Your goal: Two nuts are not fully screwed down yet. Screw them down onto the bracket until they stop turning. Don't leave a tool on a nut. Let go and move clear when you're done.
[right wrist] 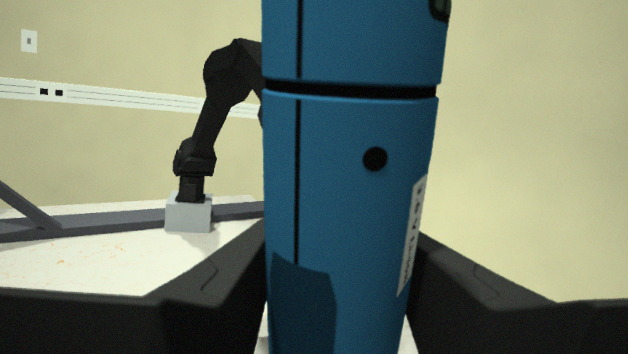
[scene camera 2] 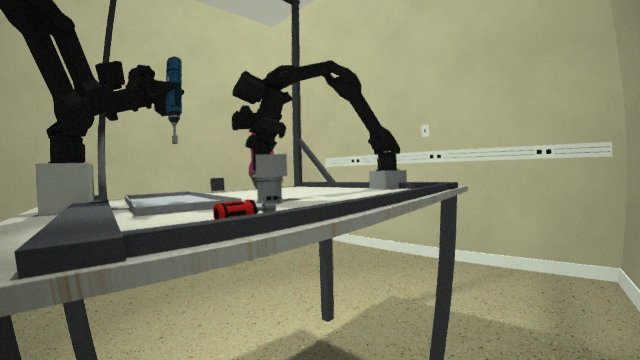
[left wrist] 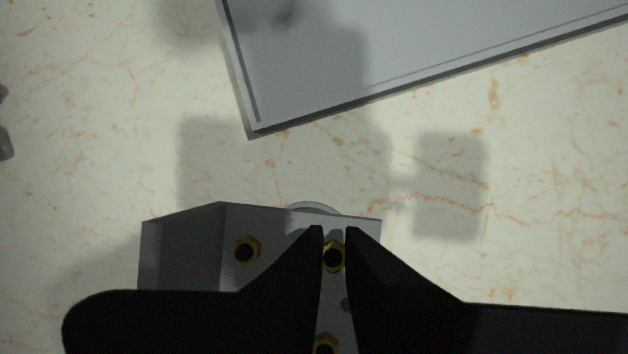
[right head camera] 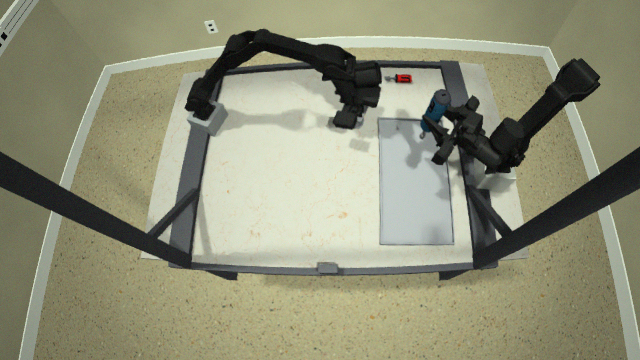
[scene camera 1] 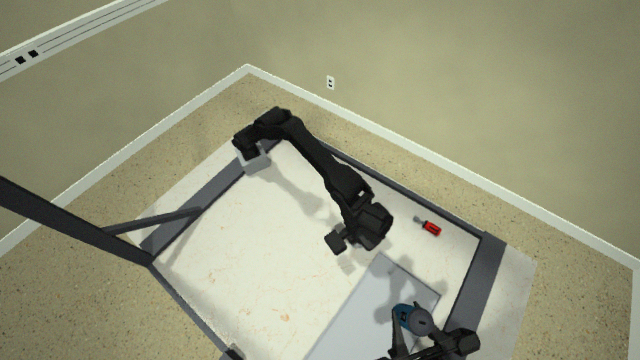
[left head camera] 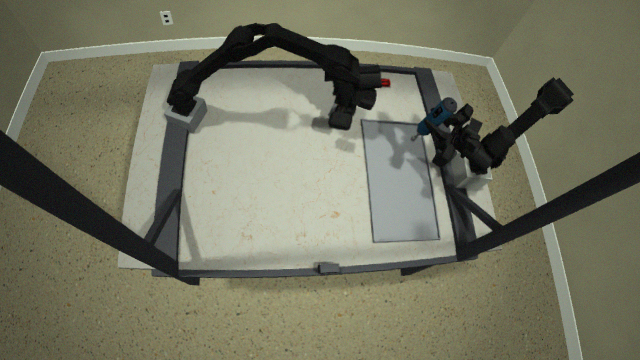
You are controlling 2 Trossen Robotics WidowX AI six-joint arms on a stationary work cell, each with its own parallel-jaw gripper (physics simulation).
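Places are measured from the left arm's base along level axes (x ahead, y left, z up), in millimetres.
Pixels of known places: left gripper, fingertip midpoint: [scene camera 2: 255, 170] [left wrist: 333, 237] [right head camera: 361, 114] [left head camera: 349, 116]; right gripper, fingertip midpoint: [right wrist: 332, 233] [scene camera 2: 181, 88] [right head camera: 426, 109] [scene camera 1: 403, 305] [left head camera: 428, 114]; left arm's base at its link origin: [right wrist: 190, 198] [scene camera 2: 387, 170] [right head camera: 204, 111] [scene camera 1: 250, 152] [left head camera: 184, 106].
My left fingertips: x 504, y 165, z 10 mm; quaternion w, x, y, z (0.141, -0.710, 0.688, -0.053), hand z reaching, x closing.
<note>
Ahead of a thing's pixels: the offset from my left fingertips to its middle. "pt": to the spot under its first point.
A grey bracket {dx -29, dy +17, dz +8 mm} [scene camera 2: 271, 166] [left wrist: 200, 265] stands on a round base {dx -29, dy +17, dz -39 mm} [scene camera 2: 269, 189]; the left arm hides it in the head views. In the left wrist view, brass nuts sit on its top: one nut {pt dx -10, dy +33, dz -2 mm} [left wrist: 247, 251] at the left, a middle nut {dx -6, dy +0, dz +1 mm} [left wrist: 333, 256] between the fingertips, and a nut {dx -46, dy -1, dz -7 mm} [left wrist: 325, 345] at the bottom edge. My left gripper [left wrist: 333, 237] points down and is shut on the middle nut. My right gripper [right wrist: 332, 233] is shut on a blue power driver {dx +204, dy -68, dz +193 mm} [left head camera: 436, 117] [right head camera: 436, 109] [scene camera 2: 173, 85] [right wrist: 350, 150], holding it upright above the tray's far end, socket down, away from the bracket.
A red hand driver {dx +51, dy +244, dz -61 mm} [left head camera: 385, 83] [right head camera: 404, 78] [scene camera 1: 431, 228] [scene camera 2: 235, 209] lies near the back rail of the table. A shallow grey tray {dx +220, dy -102, dz -68 mm} [left head camera: 400, 210] [right head camera: 415, 215] [scene camera 1: 345, 325] [left wrist: 425, 50] lies on the right side of the table. Dark frame posts rise at the front corners.
</note>
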